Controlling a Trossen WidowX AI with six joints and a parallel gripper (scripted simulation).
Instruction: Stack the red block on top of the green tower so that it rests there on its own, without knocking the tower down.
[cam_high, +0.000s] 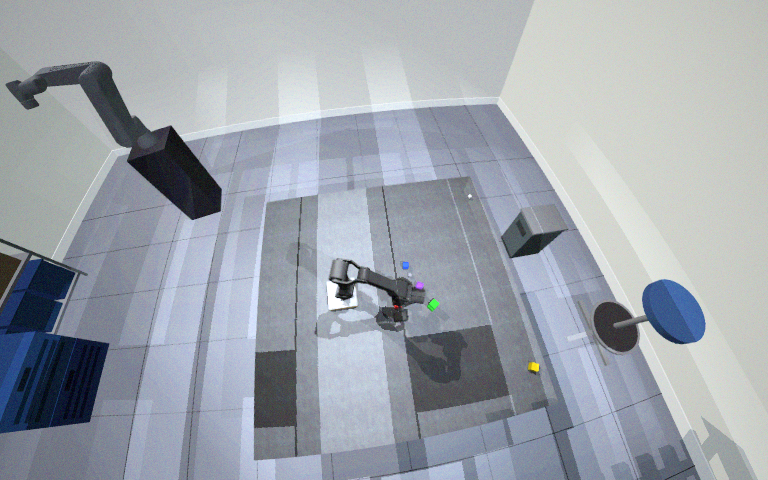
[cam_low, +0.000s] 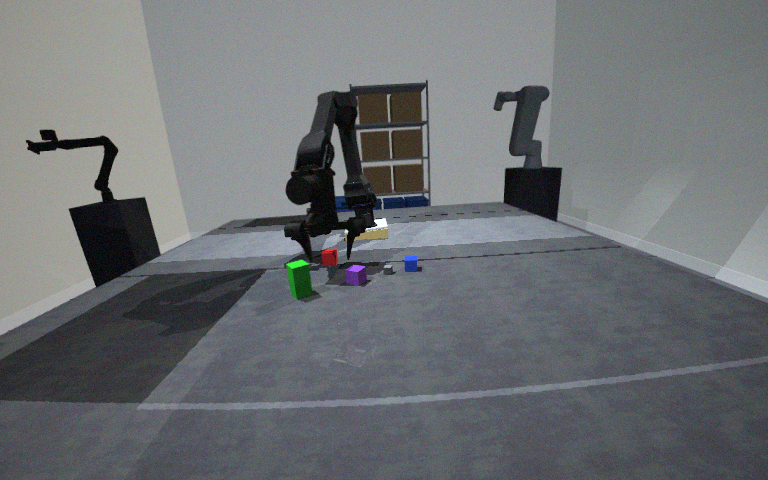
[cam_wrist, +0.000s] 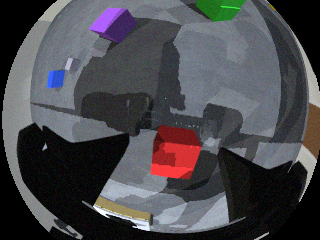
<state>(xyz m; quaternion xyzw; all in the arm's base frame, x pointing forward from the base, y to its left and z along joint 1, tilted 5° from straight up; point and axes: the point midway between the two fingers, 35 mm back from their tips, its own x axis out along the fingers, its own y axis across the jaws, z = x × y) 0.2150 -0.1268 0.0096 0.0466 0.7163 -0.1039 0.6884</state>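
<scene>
My gripper tip is now 130 mm short of the purple block, 50 mm to the right of it and 10 mm below it. Round my gripper tip: small grey cube (110 mm ahead, 120 mm to the left); then blue block (110 mm ahead, 180 mm to the left, 10 mm above); then red block (10 mm above).
</scene>
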